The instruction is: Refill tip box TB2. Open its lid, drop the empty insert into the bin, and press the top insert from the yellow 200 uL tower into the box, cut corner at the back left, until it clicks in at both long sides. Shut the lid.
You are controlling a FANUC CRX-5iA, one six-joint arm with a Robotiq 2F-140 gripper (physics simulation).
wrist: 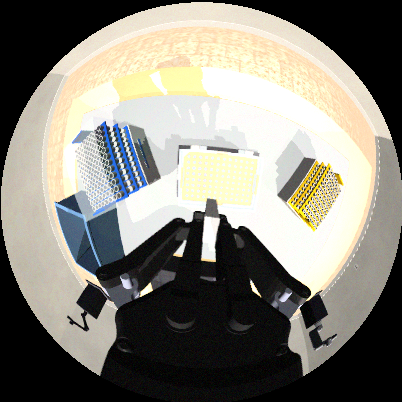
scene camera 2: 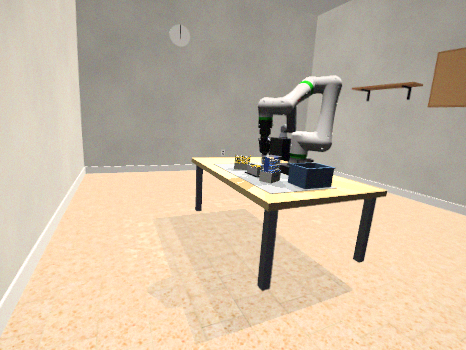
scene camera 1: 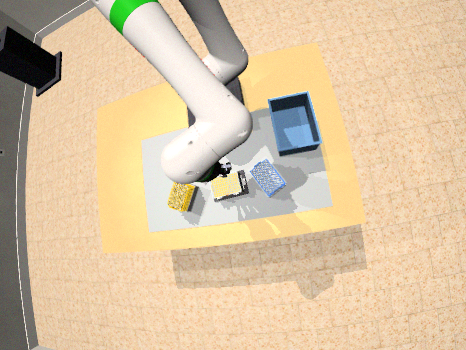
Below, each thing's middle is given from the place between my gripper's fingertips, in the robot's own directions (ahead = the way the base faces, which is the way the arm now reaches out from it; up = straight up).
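There is the blue bin (scene camera 1: 296,130), and my gripper is 20 mm above it, 100 mm past it and 320 mm to the right of it.
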